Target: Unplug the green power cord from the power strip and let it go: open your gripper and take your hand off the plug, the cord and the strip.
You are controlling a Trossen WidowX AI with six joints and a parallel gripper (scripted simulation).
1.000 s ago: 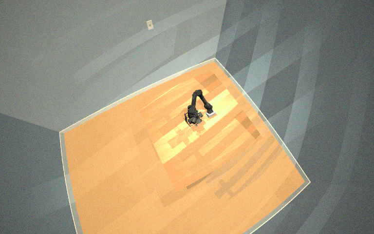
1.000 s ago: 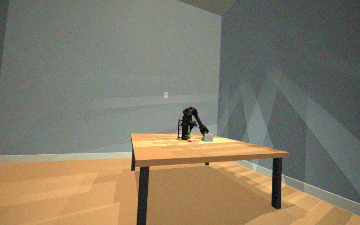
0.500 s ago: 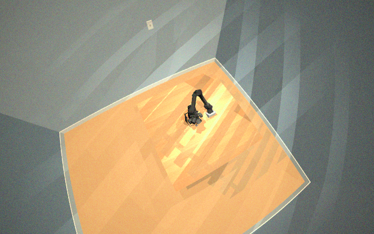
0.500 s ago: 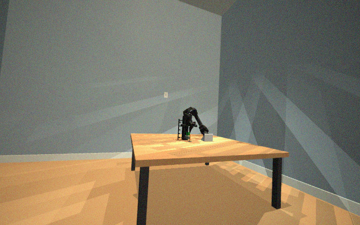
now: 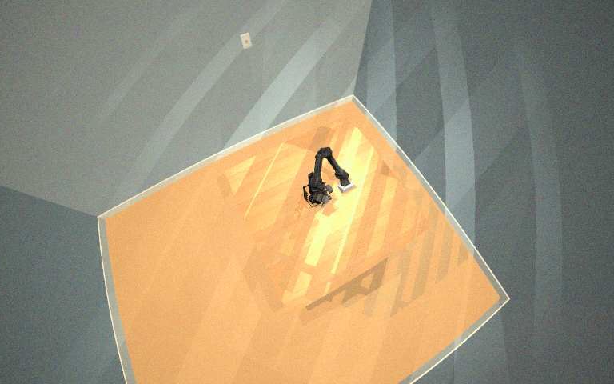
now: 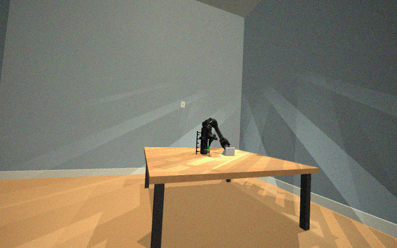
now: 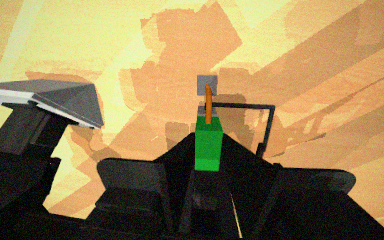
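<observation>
Now: gripper tip 3 cm to the left of the green plug.
</observation>
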